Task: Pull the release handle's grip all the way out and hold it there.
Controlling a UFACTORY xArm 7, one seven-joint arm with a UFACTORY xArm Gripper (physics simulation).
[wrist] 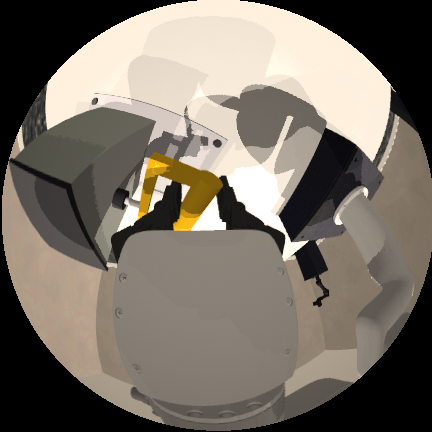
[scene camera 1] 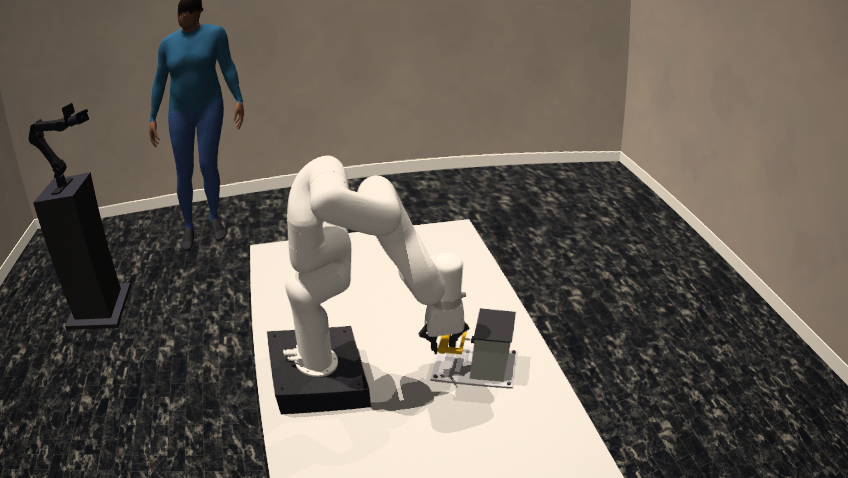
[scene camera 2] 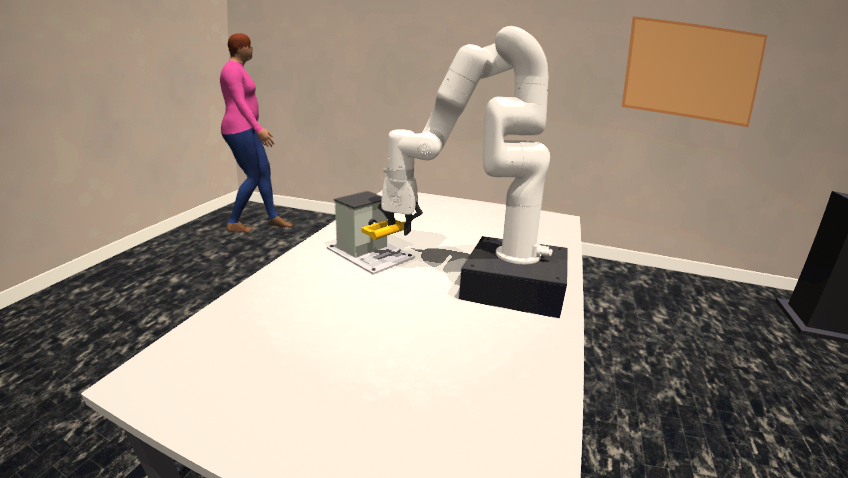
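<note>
The yellow release handle's grip (scene camera 1: 459, 350) (scene camera 2: 381, 231) (wrist: 199, 201) is a thick bar on a rectangular frame, in front of the grey-green housing (scene camera 1: 489, 360) (scene camera 2: 352, 230) (wrist: 82, 147). In the wrist view a short pale rod (wrist: 132, 202) shows between the frame and the housing's black collar (wrist: 120, 198). My gripper (scene camera 1: 444, 346) (scene camera 2: 399, 227) (wrist: 199, 184) points down near one end of the grip. Its black fingers stand on both sides of the bar and look shut on it. The bar runs aslant between them. The lower contact is partly hidden by the gripper body.
The housing stands on a pale base plate (scene camera 2: 372, 268) with dark bolts, on the white table (scene camera 1: 522, 439) (scene camera 2: 332, 368). The arm's black base block (scene camera 1: 317, 391) (scene camera 2: 513, 290) (wrist: 320, 180) stands on the side away from the housing. People stand on the floor beyond the table.
</note>
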